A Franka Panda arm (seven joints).
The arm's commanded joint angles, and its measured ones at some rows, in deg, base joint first. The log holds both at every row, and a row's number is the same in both.
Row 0, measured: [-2.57, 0.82, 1.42, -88.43, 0.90, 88.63, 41.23]
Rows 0 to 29, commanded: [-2.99, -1.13, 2.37, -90.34, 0.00, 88.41, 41.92]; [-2.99, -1.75, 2.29, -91.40, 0.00, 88.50, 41.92]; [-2.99, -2.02, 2.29, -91.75, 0.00, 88.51, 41.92]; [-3.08, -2.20, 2.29, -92.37, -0.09, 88.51, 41.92]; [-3.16, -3.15, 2.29, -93.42, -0.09, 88.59, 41.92]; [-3.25, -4.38, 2.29, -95.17, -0.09, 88.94, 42.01]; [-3.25, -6.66, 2.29, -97.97, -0.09, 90.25, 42.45]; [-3.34, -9.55, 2.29, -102.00, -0.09, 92.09, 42.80]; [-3.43, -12.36, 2.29, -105.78, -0.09, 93.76, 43.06]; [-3.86, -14.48, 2.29, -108.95, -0.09, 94.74, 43.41]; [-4.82, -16.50, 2.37, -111.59, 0.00, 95.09, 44.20]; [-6.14, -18.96, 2.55, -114.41, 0.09, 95.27, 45.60]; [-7.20, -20.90, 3.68, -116.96, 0.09, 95.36, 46.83]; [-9.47, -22.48, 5.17, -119.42, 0.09, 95.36, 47.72]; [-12.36, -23.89, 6.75, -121.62, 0.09, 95.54, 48.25]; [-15.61, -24.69, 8.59, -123.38, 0.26, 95.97, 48.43]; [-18.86, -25.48, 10.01, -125.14, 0.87, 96.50, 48.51]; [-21.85, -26.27, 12.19, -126.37, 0.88, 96.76, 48.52]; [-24.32, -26.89, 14.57, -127.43, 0.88, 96.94, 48.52]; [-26.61, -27.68, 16.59, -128.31, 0.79, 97.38, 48.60]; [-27.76, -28.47, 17.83, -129.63, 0.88, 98.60, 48.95]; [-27.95, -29.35, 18.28, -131.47, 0.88, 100.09, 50.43]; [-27.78, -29.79, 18.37, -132.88, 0.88, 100.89, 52.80]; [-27.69, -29.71, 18.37, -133.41, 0.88, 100.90, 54.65]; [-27.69, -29.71, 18.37, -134.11, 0.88, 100.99, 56.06]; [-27.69, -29.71, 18.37, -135.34, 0.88, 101.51, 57.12]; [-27.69, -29.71, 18.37, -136.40, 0.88, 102.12, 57.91]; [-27.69, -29.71, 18.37, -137.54, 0.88, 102.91, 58.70]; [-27.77, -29.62, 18.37, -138.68, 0.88, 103.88, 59.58]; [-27.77, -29.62, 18.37, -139.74, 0.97, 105.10, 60.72]
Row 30, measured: [-26.80, -28.22, 17.61, -135.73, 0.88, 101.57, 57.71]
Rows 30 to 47, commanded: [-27.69, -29.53, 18.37, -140.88, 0.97, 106.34, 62.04]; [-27.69, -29.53, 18.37, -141.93, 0.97, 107.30, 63.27]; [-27.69, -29.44, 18.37, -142.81, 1.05, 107.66, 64.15]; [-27.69, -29.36, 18.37, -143.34, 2.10, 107.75, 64.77]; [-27.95, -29.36, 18.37, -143.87, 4.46, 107.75, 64.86]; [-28.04, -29.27, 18.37, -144.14, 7.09, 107.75, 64.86]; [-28.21, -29.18, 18.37, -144.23, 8.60, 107.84, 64.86]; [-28.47, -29.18, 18.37, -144.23, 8.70, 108.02, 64.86]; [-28.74, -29.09, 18.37, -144.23, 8.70, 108.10, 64.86]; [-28.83, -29.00, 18.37, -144.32, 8.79, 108.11, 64.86]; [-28.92, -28.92, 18.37, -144.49, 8.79, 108.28, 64.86]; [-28.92, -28.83, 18.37, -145.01, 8.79, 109.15, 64.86]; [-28.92, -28.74, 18.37, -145.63, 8.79, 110.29, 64.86]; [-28.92, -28.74, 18.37, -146.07, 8.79, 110.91, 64.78]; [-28.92, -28.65, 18.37, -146.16, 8.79, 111.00, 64.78]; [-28.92, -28.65, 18.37, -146.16, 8.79, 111.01, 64.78]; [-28.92, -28.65, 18.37, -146.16, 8.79, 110.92, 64.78]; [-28.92, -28.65, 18.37, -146.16, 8.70, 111.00, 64.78]
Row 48, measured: [-28.20, -28.11, 17.61, -145.46, 7.77, 109.72, 64.17]
